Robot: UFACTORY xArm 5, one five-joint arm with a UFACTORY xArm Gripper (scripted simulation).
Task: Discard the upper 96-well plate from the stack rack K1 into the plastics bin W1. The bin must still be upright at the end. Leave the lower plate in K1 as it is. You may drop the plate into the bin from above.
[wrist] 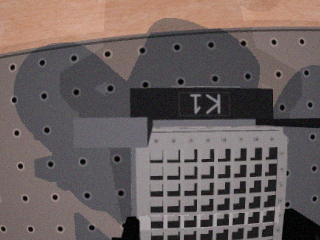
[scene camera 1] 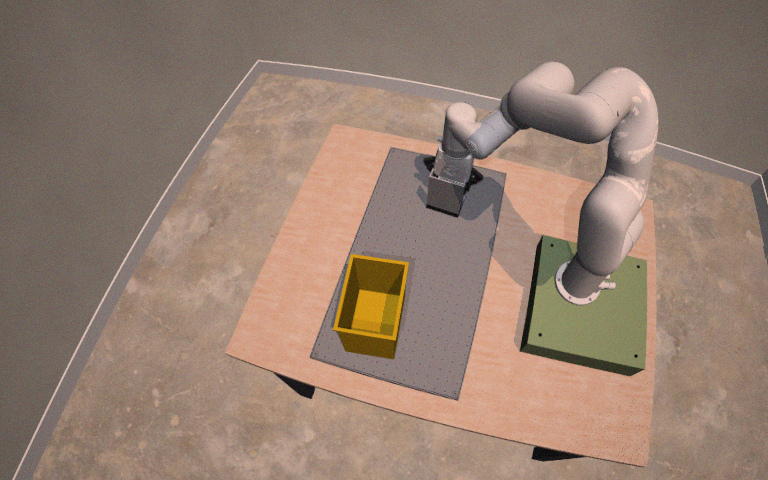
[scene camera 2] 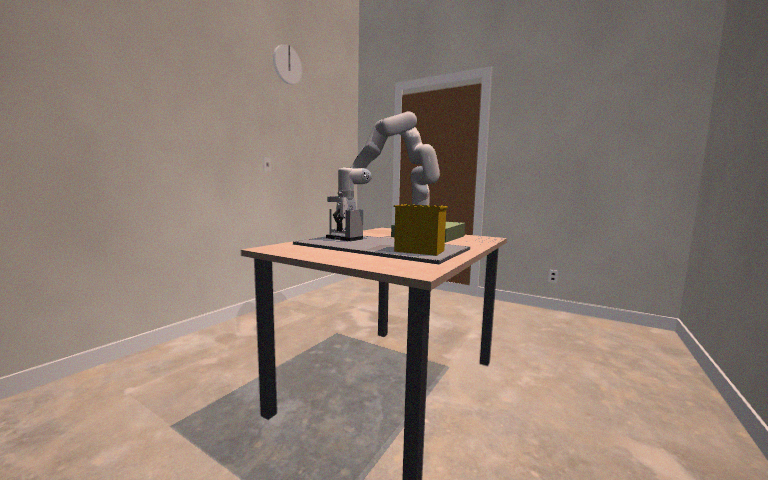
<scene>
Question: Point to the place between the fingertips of the gripper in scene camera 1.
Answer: At 450,186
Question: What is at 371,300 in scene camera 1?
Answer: A yellow plastics bin W1.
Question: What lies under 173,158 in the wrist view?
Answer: A 96-well plate.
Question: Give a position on a yellow plastics bin W1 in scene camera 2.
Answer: At 419,229
</scene>
